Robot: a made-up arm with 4 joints.
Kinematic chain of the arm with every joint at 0, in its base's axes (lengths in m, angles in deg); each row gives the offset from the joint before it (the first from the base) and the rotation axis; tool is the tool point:
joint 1: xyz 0 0 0.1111 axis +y
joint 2: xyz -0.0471 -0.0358 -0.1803 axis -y
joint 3: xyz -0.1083 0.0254 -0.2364 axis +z
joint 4: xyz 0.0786 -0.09 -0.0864 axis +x
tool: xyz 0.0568 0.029 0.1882
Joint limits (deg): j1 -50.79..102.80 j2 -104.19..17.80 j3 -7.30..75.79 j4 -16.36..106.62
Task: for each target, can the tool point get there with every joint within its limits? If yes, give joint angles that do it. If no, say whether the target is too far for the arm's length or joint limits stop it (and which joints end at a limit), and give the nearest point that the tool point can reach.
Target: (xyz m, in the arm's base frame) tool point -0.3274 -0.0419 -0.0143
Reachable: yes | joints 62.30 -30.49 38.66 26.72
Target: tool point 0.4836 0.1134 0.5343
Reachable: no: joint limits stop it (at a limit: joint 1, joint 2) | nearest point 0.4298 0.0374 0.0416 | short by 0.501 m
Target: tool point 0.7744 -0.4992 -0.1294
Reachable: no: too far | nearest point 0.4494 -0.2823 -0.1293 | short by 0.391 m
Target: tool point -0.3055 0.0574 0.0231
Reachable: yes | joints 67.86 -5.21 52.49 1.24
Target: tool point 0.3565 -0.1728 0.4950
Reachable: no: joint limits stop it (at a limit: joint 1, joint 2, joint 3, joint 4) | nearest point 0.0013 -0.3040 0.5036 | short by 0.379 m
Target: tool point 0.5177 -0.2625 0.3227
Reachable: no: joint limits stop it (at a limit: joint 1, joint 2) | nearest point 0.4480 -0.1312 0.0177 | short by 0.339 m
